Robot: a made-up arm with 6 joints.
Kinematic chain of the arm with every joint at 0, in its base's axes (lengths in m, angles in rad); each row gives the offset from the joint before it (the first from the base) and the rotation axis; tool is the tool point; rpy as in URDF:
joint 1: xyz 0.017 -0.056 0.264 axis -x
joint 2: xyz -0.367 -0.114 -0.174 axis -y
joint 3: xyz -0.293 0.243 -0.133 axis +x
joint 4: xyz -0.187 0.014 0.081 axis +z
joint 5: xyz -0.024 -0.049 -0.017 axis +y
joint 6: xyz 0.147 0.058 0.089 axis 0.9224 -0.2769 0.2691
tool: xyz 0.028 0.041 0.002 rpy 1.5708 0 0
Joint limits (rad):
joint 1: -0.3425..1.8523
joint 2: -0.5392..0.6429
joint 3: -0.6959..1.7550
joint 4: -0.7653..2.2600
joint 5: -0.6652..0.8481
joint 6: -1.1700..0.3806
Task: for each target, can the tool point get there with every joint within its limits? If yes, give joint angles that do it. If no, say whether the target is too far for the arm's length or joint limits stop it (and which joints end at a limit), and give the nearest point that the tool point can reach.
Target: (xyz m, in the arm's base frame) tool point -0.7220 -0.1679 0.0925
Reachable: yes | joints 1.3324 0.1376 0.0500 -0.3413 -0.4326 -0.3362
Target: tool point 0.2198 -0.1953 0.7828
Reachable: no: joint limits stop it (at a limit: joint 1, joint 2, joint 3, joint 6) | nearest point -0.5050 -0.5441 0.4452 | short by 0.872 m
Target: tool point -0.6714 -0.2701 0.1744
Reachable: yes | joints 1.3489 0.0531 0.7435 -0.3127 -0.0325 -0.7470
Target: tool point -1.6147 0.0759 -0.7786
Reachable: no: too far | nearest point -0.9077 0.0158 -0.3039 | short by 0.854 m
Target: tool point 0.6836 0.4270 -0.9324
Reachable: no: too far | nearest point -0.5195 0.1859 -0.3353 | short by 1.365 m
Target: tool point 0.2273 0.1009 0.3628
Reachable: no: joint limits stop it (at a limit: joint 1, joint 2, joint 6) | nearest point -0.6097 0.0695 0.3401 | short by 0.838 m
